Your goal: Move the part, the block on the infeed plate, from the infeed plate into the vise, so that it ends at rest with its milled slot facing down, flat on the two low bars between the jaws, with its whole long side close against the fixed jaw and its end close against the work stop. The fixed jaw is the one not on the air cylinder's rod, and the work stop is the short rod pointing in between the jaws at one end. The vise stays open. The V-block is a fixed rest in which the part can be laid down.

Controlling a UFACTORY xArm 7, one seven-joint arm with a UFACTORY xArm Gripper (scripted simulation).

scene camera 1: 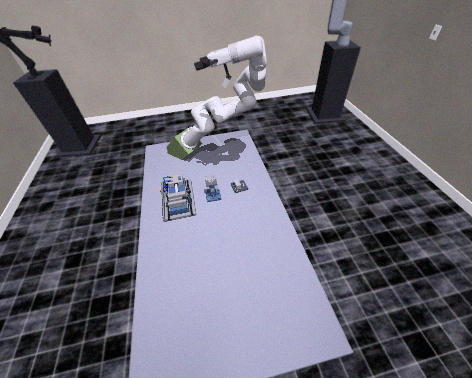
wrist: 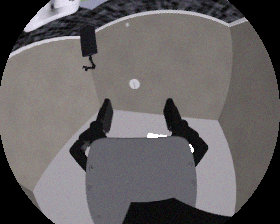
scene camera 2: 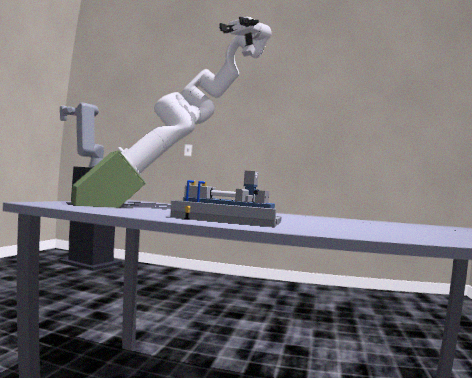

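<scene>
My gripper (scene camera 2: 230, 23) is there to be seen, and the wrist view shows it (wrist: 138, 104) too.
</scene>
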